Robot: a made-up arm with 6 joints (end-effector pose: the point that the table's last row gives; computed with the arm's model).
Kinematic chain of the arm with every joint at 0, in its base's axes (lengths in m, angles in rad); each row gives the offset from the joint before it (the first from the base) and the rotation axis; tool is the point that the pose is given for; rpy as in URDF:
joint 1: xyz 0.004 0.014 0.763 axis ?
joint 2: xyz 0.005 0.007 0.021 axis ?
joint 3: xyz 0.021 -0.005 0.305 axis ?
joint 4: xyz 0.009 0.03 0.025 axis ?
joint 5: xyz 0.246 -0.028 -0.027 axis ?
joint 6: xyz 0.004 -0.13 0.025 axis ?
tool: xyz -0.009 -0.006 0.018 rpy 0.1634 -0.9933 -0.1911
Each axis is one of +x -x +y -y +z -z.
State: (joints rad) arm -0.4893 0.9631 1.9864 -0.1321 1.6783 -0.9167
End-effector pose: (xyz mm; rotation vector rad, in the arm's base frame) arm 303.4 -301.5 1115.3 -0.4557 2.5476 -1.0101
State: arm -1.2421 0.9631 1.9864 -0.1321 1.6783 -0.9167
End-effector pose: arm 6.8 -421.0 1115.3 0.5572 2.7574 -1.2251
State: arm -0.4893 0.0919 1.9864 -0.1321 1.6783 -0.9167
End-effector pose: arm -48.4 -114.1 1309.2 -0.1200 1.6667 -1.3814
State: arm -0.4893 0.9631 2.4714 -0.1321 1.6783 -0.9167
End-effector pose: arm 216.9 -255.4 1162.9 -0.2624 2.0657 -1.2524
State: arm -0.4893 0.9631 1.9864 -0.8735 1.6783 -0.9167
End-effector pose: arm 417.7 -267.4 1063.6 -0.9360 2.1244 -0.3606
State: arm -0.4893 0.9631 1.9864 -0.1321 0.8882 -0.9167
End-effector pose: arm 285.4 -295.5 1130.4 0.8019 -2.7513 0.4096
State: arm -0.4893 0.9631 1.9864 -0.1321 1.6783 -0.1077
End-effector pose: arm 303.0 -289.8 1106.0 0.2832 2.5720 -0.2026
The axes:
joint 1: +z
joint 2: +y
joint 3: -y
joint 4: -x
joint 5: -y
joint 6: -x

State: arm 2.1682 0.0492 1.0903 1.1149 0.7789 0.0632
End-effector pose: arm 33.9 40.1 1364.9 -1.5800 2.4269 -0.5878
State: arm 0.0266 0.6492 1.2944 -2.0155 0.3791 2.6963
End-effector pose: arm 462.5 137.1 1084.1 -0.6759 -1.3462 -0.2212
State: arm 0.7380 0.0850 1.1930 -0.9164 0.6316 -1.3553
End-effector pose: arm 246.5 144.5 1243.9 -2.9149 0.3077 -0.2579
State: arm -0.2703 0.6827 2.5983 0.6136 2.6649 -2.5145
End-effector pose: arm 11.9 -115.0 1218.1 -0.7505 -0.3211 2.6421
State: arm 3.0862 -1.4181 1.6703 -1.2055 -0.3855 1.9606
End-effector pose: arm 550.5 -1.5 970.8 2.3130 -0.9276 -1.2261
